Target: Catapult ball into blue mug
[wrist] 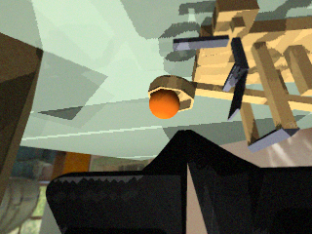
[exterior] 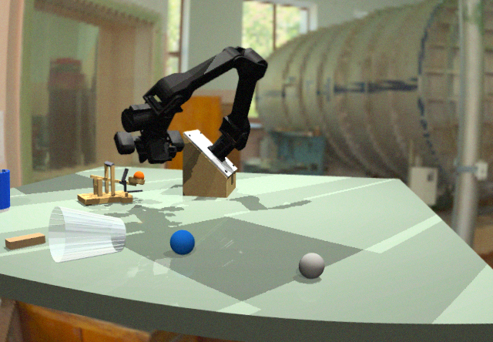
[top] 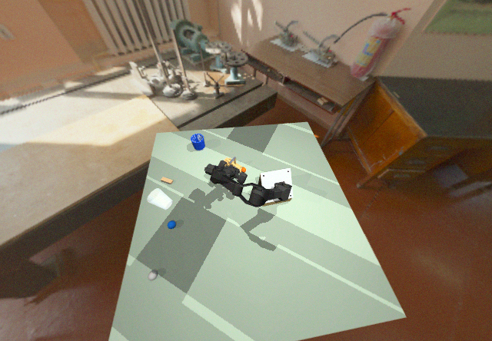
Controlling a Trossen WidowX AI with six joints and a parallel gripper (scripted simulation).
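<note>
Now: gripper tip 5 cm above the orange ball, 4 cm past it and 2 cm to the left of it. From my gripper tip the other things lie so: blue mug 33 cm to the right, 24 cm ahead, 8 cm below; then wooden catapult 6 cm to the right, 6 cm below, 1 cm ahead; then small wooden block 47 cm ahead, 10 cm below, 7 cm to the right.
</note>
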